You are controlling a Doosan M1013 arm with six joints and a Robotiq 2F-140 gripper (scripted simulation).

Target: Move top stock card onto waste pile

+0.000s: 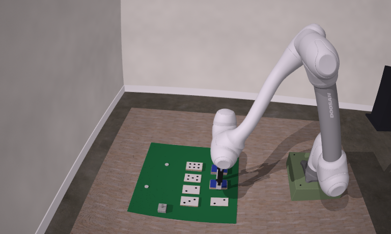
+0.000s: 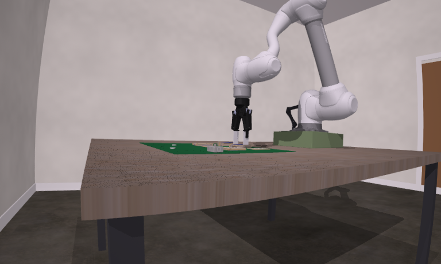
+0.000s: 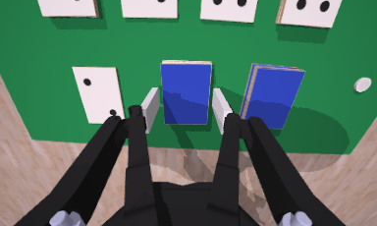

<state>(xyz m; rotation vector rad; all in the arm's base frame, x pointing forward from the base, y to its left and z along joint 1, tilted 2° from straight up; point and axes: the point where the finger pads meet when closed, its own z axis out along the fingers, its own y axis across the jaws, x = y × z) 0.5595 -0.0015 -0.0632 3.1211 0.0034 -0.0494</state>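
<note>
Now: the two-pip card 10 mm behind my hand, 130 mm to the left of it and 40 mm below it. From my hand the other things lie so: green mat (160 mm ahead, 40 mm to the right, 60 mm below); then grey block (270 mm ahead, 200 mm to the left, 30 mm below).
</note>
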